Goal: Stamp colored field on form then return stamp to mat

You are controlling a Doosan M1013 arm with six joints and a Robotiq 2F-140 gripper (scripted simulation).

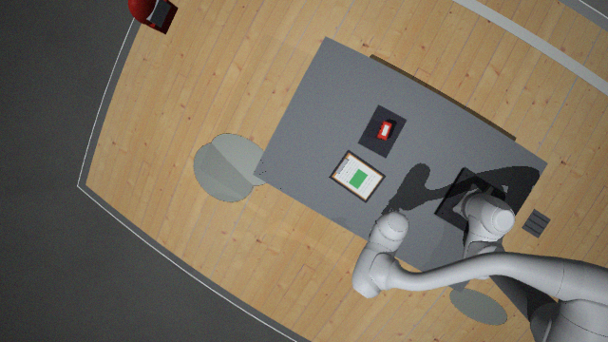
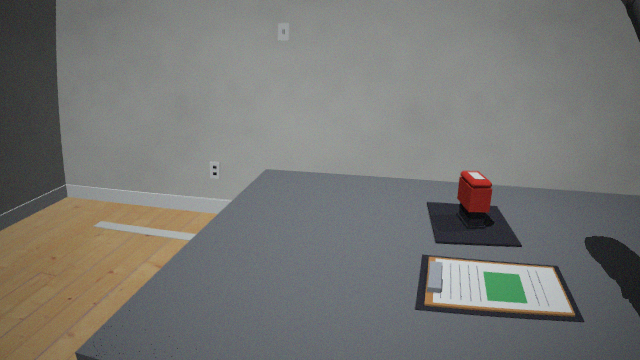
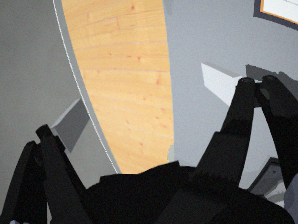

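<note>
Right now my hand is 26 cm short of the red stamp, 48 cm to the left of it and 16 cm above it. The rest, counted from my hand: dark mat (26 cm ahead, 48 cm to the right, 21 cm below); form (23 cm ahead, 21 cm to the right, 21 cm below).
</note>
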